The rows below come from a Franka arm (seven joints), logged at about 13 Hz.
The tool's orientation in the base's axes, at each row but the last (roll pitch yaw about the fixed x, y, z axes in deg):
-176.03, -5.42, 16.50
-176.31, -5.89, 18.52
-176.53, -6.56, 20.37
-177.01, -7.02, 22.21
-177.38, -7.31, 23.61
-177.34, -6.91, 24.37
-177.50, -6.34, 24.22
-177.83, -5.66, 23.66
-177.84, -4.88, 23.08
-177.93, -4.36, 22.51
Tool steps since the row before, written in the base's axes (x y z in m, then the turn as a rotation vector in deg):
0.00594, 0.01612, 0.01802, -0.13, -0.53, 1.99
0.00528, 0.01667, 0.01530, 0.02, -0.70, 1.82
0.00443, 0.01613, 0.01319, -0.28, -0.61, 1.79
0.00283, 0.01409, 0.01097, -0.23, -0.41, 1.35
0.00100, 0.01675, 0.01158, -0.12, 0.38, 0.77
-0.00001, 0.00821, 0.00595, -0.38, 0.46, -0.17
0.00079, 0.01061, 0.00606, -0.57, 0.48, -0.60
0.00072, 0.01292, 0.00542, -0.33, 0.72, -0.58
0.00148, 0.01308, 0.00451, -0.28, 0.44, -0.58
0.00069, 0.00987, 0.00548, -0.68, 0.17, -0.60
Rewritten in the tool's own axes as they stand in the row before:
0.01193, -0.01491, -0.01598, -0.09, 0.33, -2.03
0.01182, -0.01501, -0.01322, -0.02, 0.55, -1.87
0.01121, -0.01428, -0.01114, -0.27, 0.36, -1.86
0.00923, -0.01248, -0.00928, -0.20, 0.22, -1.40
0.00904, -0.01541, -0.00982, 0.14, -0.43, -0.74
0.00407, -0.00773, -0.00515, -0.18, -0.57, 0.18
0.00571, -0.00958, -0.00505, -0.39, -0.65, 0.59
0.00635, -0.01172, -0.00438, -0.07, -0.77, 0.61
0.00685, -0.01159, -0.00351, -0.13, -0.49, 0.59
0.00482, -0.00903, -0.00481, -0.61, -0.40, 0.57

